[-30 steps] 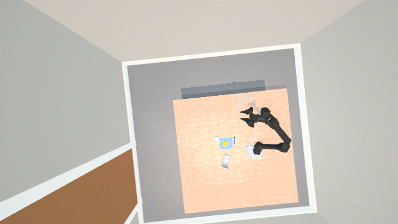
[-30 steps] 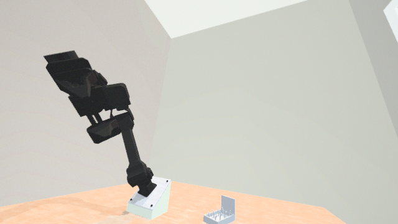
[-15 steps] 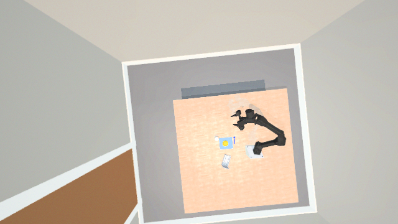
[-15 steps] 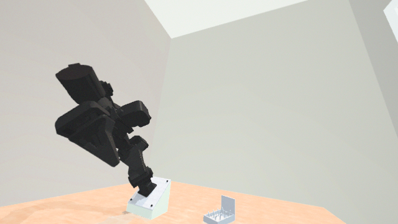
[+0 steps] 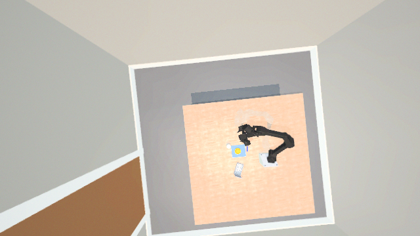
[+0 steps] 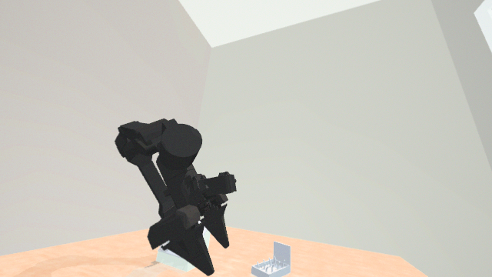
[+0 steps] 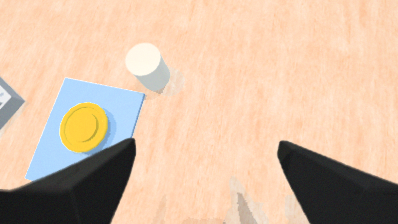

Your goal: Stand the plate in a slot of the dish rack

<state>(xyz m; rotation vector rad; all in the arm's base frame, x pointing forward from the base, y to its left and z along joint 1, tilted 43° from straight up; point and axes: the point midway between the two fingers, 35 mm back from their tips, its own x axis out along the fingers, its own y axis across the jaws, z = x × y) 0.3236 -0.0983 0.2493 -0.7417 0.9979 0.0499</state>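
Right now the plate is 30 mm behind my gripper tip, 170 mm to the left of it and 130 mm below it. From my gripper tip the other things lie so: dish rack 50 mm behind, 370 mm to the left, 120 mm below.
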